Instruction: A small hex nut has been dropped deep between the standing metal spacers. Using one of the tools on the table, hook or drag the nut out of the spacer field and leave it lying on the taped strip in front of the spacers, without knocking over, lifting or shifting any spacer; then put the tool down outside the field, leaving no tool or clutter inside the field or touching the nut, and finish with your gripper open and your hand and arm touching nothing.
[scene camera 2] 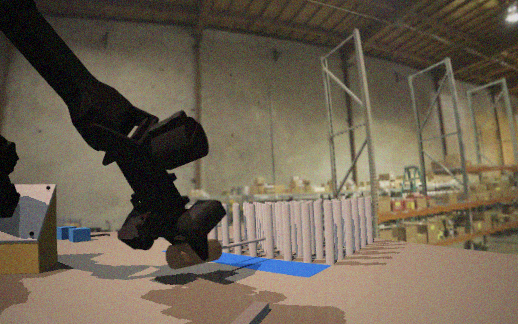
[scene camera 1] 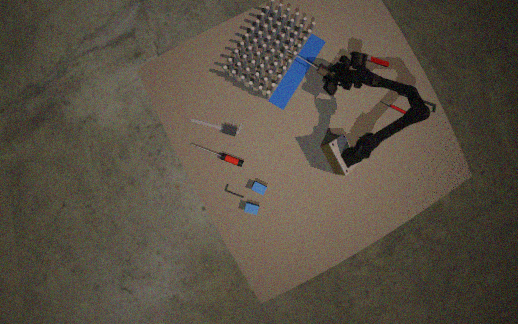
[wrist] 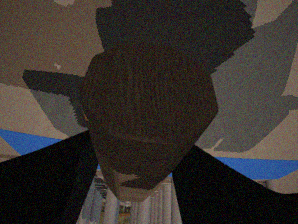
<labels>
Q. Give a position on a blue taped strip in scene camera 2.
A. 293, 268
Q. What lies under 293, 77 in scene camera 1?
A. A blue taped strip.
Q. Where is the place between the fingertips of my gripper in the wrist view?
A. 138, 139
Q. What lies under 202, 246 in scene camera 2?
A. My gripper.
</labels>
